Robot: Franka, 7 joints.
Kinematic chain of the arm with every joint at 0, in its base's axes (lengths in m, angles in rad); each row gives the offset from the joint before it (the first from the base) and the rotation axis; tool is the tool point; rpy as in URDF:
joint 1: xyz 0 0 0.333 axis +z
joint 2: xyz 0 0 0 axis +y
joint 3: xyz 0 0 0.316 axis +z
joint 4: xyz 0.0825 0 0 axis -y
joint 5: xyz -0.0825 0 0.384 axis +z
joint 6: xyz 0 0 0 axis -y
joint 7: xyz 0.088 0 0 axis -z
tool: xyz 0 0 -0.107 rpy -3.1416 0 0
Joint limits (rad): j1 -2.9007..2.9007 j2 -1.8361..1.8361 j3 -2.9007..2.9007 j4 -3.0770..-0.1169 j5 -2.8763..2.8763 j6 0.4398..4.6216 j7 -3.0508..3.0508
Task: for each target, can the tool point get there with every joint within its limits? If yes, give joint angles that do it. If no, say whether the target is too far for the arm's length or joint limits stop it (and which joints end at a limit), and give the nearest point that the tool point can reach.
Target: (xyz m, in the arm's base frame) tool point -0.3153 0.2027 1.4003
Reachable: no: too far | nearest point -0.2391 0.1537 1.1424 | short by 0.273 m
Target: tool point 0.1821 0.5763 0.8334
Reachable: yes | joints 1.4600 0.9311 -1.0034 -0.3452 -2.2381 1.2075 -1.7676
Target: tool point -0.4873 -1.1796 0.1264
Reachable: no: too far | nearest point -0.3233 -0.7827 0.1959 | short by 0.435 m
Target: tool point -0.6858 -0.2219 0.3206
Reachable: yes | joints -0.4080 -1.4382 -1.4876 -1.1708 1.8139 3.6106 2.0254
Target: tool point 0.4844 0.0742 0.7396
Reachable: yes | joints 0.9574 -0.4168 -0.7511 -1.9935 2.2257 1.8106 0.5202
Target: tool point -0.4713 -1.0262 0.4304
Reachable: no: too far | nearest point -0.3567 -0.7767 0.4067 | short by 0.276 m
